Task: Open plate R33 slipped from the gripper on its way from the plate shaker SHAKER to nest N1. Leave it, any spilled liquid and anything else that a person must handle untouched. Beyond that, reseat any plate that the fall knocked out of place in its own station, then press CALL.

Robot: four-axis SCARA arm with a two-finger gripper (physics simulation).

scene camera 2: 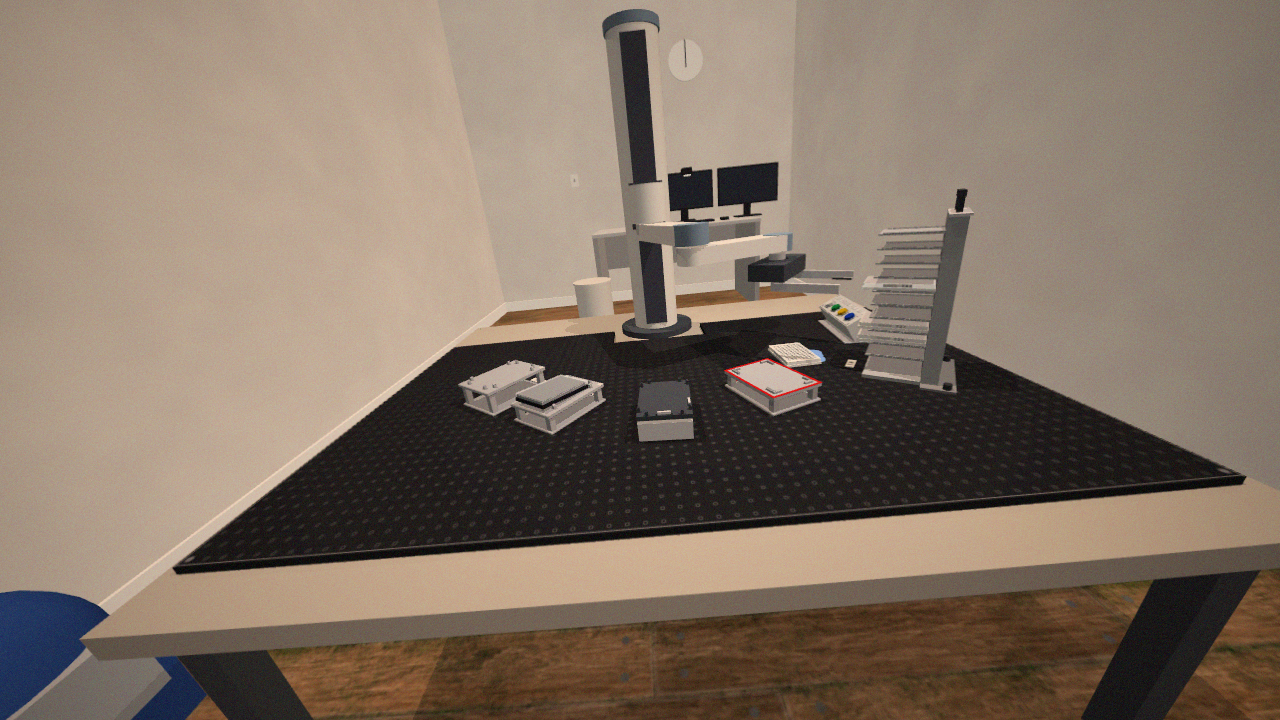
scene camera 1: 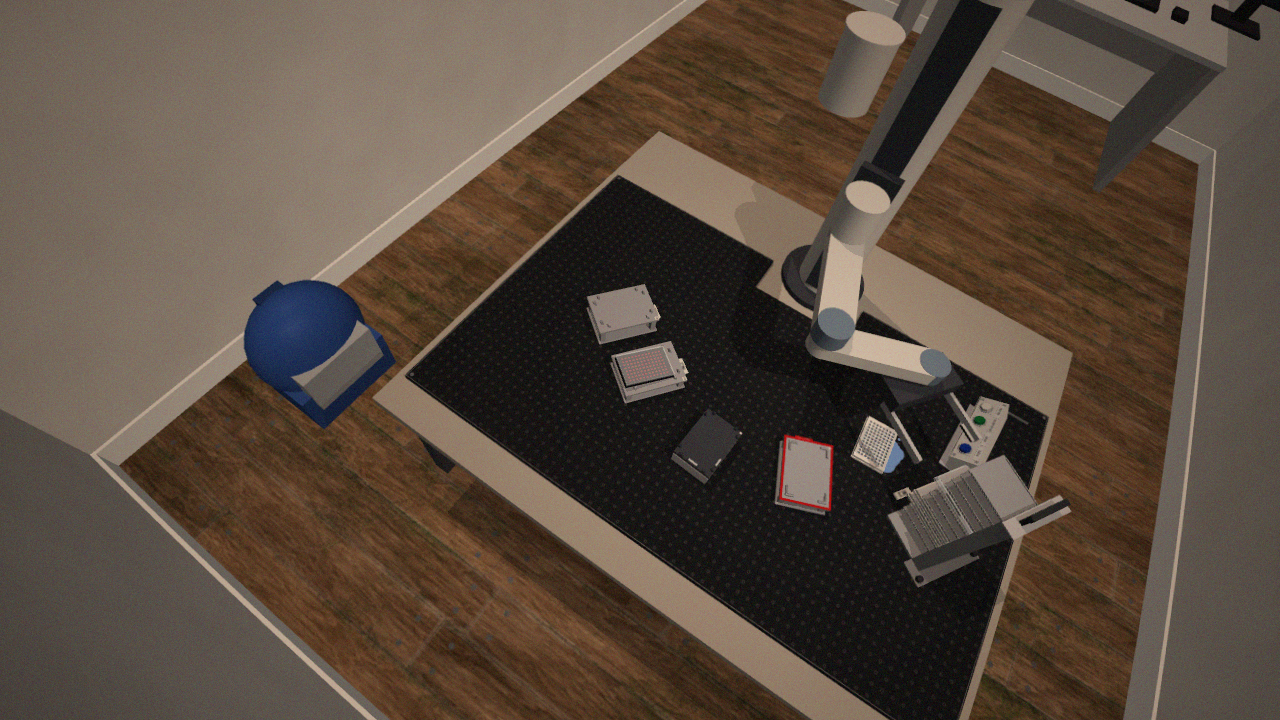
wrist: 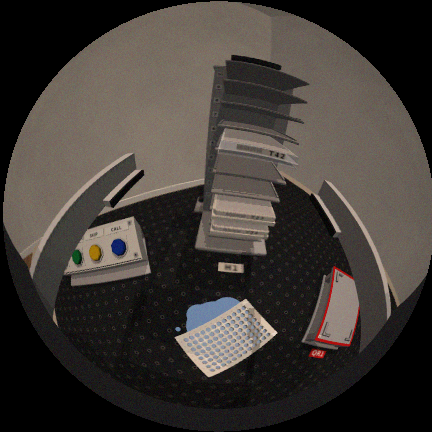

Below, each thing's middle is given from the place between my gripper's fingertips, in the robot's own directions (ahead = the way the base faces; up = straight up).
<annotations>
My hand is 220 mm to the left of the red-rimmed plate (scene camera 1: 805,469), 160 mm above it and 150 mm short of it. Round my hand: dark shaker (scene camera 2: 664,412) (450 mm to the right, 230 mm ahead, 160 mm below).
</annotations>
